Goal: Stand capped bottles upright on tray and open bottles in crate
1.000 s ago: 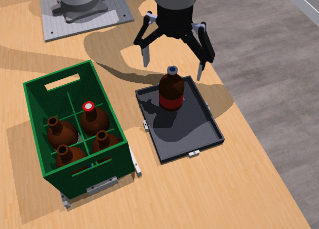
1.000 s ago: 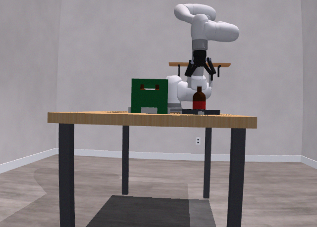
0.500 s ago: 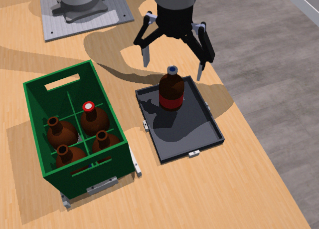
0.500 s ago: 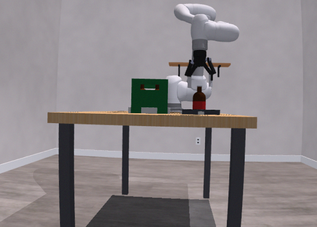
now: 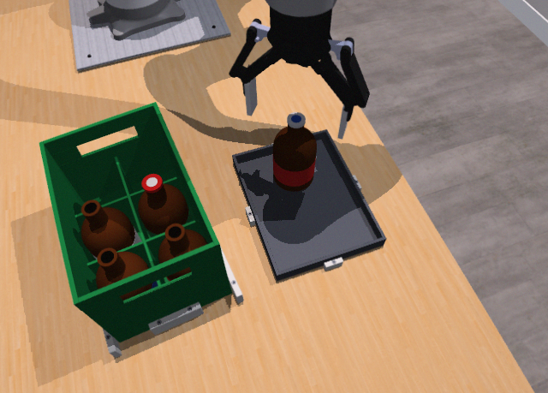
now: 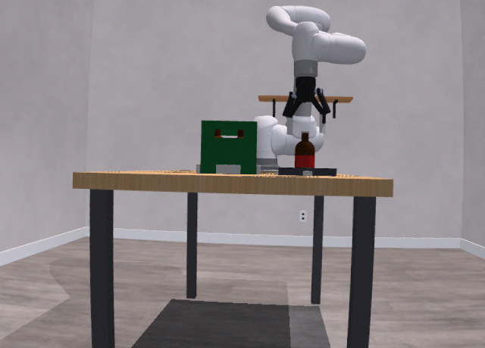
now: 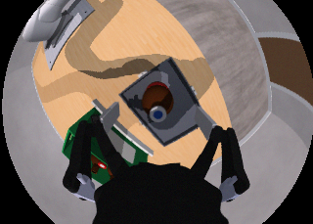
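My hand is 280 mm to the left of the green crate, 80 mm above it and 10 mm short of it. Round my hand: dark tray: 150 mm below, 60 mm ahead, 10 mm to the right.
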